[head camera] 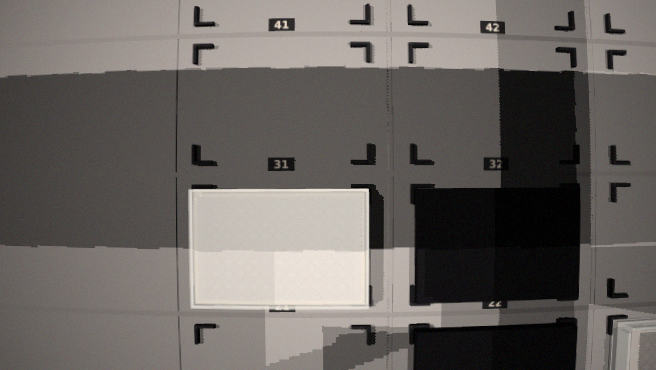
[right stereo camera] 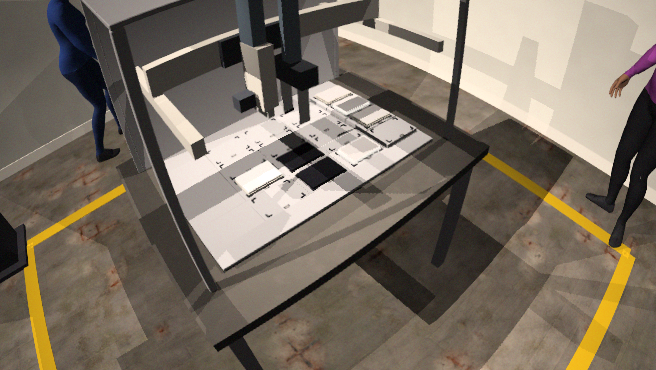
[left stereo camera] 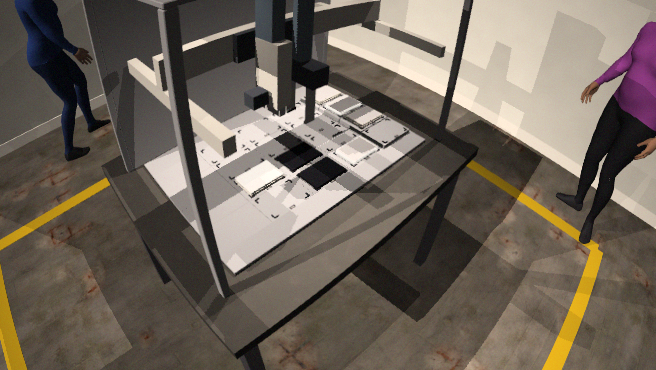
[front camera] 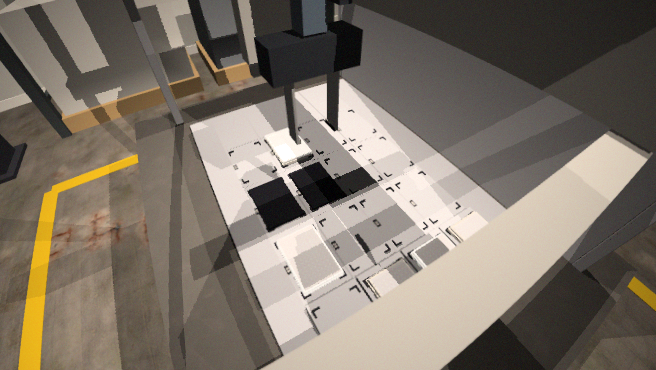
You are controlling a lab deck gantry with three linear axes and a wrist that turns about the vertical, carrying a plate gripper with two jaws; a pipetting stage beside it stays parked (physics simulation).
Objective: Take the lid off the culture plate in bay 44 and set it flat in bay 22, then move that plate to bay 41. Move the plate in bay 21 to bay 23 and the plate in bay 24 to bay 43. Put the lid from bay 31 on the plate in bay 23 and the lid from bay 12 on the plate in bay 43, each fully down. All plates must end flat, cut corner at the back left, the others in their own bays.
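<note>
My gripper is open and empty; its two jaws hang apart above the deck. In the left stereo view one jaw shows. In the front view a jaw overlaps the pale plate, which lies flat in bay 21. A black lid lies flat in bay 22, another black lid in bay 12. In the head view bay 31 shows no lid. Pale plates stand in bay 24 and bay 44.
A pale framed plate lies in bay 13. Another plate stands in bay 34. The parked pipetting stage is close beside the gripper. A broad pale beam crosses the front view. Dark shadow covers part of bay 32.
</note>
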